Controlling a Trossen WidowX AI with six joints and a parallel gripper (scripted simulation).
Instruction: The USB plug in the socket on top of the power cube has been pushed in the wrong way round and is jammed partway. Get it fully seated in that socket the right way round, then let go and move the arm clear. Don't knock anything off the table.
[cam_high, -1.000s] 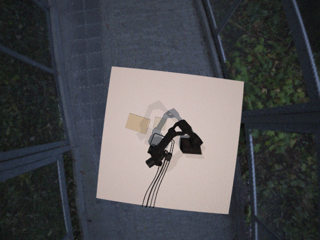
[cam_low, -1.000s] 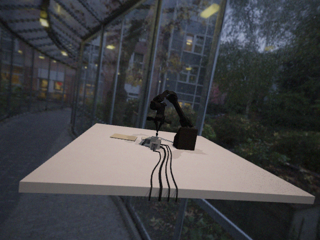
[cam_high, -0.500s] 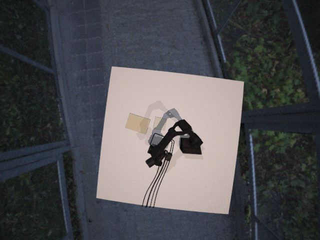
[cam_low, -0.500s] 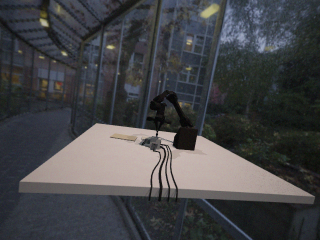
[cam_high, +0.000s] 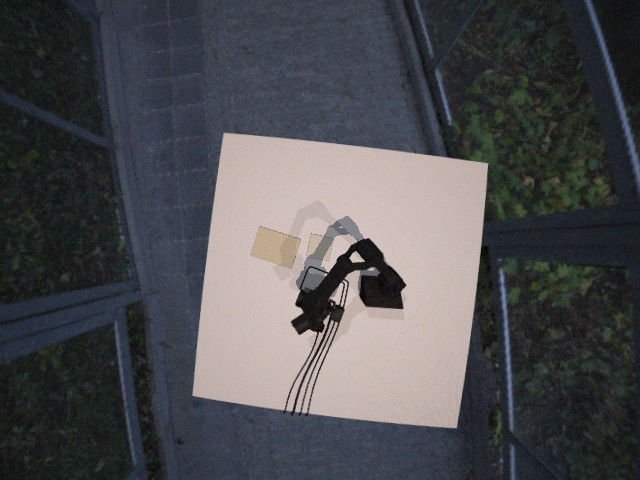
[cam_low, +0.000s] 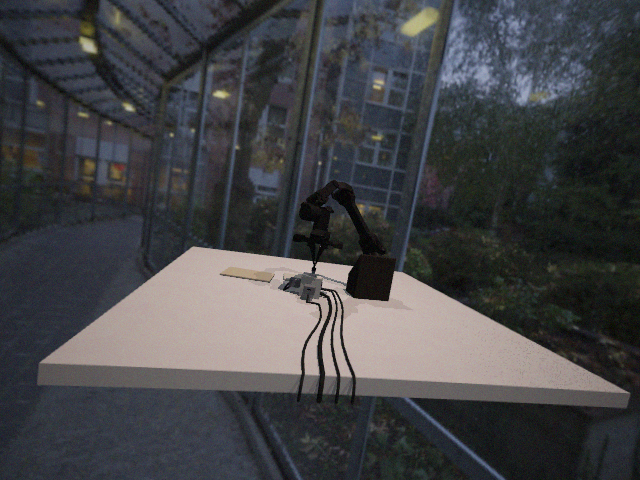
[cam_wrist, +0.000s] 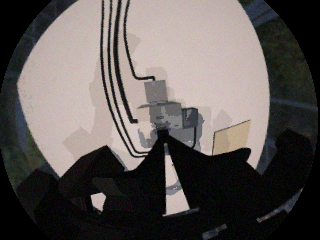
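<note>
Now: the USB plug 2 cm below my gripper tip. Also, from my gripper tip: flat tan card 26 cm ahead, 18 cm to the right, 12 cm below.
</note>
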